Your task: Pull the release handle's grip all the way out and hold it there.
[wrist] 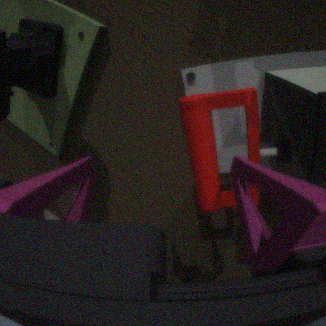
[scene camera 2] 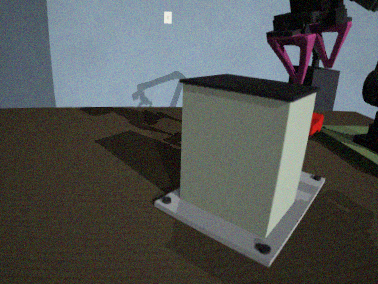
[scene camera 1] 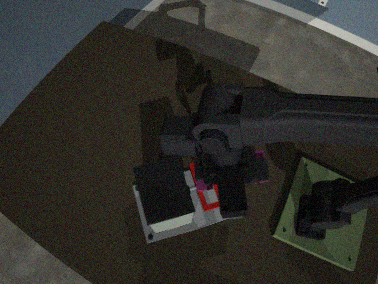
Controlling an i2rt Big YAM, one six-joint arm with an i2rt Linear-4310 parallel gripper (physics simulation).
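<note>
The red rectangular grip (scene camera 1: 210, 206) (scene camera 2: 316, 124) (wrist: 200, 150) of the release handle stands beside the box-shaped housing (scene camera 1: 162, 192) (scene camera 2: 230, 150) (wrist: 295, 115). A short pale rod (wrist: 269, 151) shows between grip and housing in the wrist view. My gripper (scene camera 1: 231, 172) (scene camera 2: 313, 75) (wrist: 162, 163) is wide open and empty, with magenta fingers. In scene camera 2 its tips are higher than the grip. In the wrist view the right finger overlaps the grip's lower right part, and the left finger is far to its left. The arm hides part of the grip in scene camera 1.
The housing stands on a grey base plate (scene camera 1: 200, 220) (scene camera 2: 215, 223) (wrist: 227, 75) with dark bolts at its corners. A green tray (scene camera 1: 320, 254) (wrist: 85, 55) with a black arm-like object (scene camera 1: 325, 210) (wrist: 42, 55) in it is to the right in scene camera 1.
</note>
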